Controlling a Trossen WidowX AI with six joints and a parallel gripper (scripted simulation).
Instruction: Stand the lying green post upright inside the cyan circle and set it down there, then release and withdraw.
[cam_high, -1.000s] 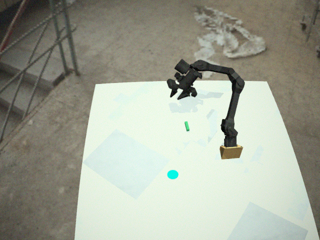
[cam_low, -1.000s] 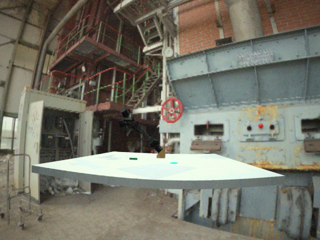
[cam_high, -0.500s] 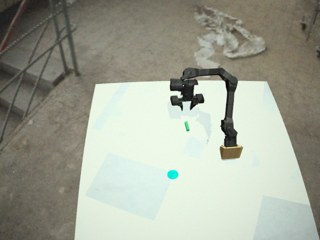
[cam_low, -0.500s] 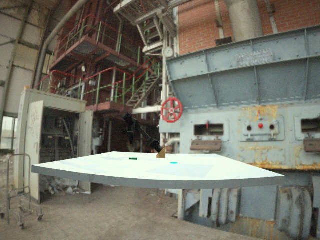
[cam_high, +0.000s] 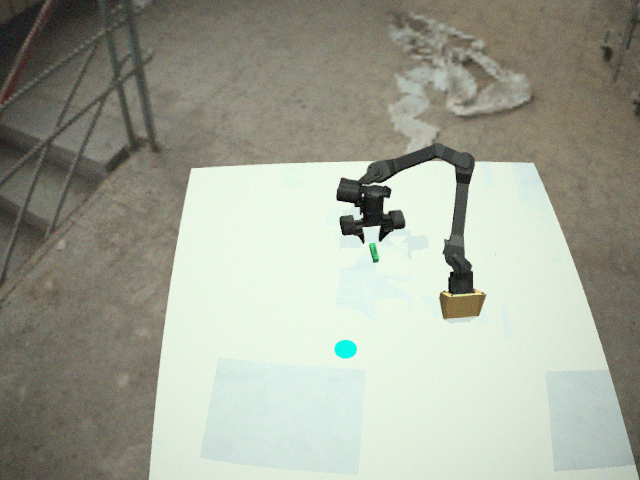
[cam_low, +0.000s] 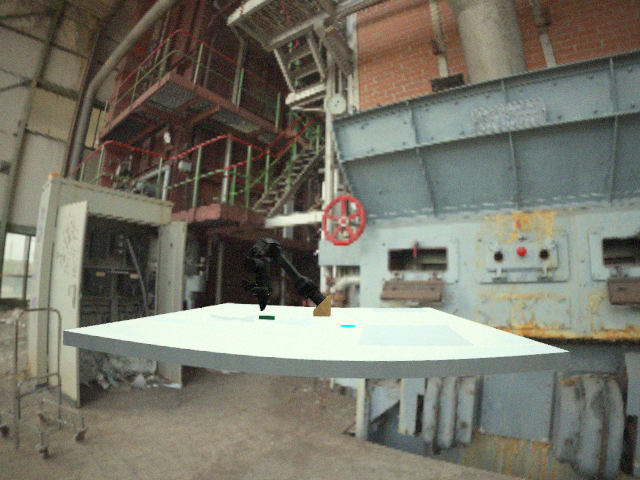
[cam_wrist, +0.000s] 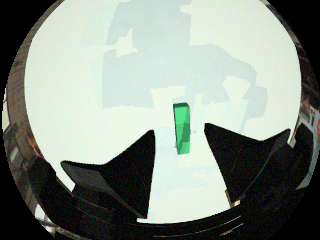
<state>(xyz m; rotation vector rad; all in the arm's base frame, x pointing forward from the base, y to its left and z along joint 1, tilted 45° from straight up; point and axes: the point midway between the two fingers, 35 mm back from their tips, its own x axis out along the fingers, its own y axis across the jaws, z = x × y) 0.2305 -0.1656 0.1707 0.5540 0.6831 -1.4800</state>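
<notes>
Now: gripper tip 30 mm above the green post, 20 mm to the right of it and 10 mm past it.
</notes>
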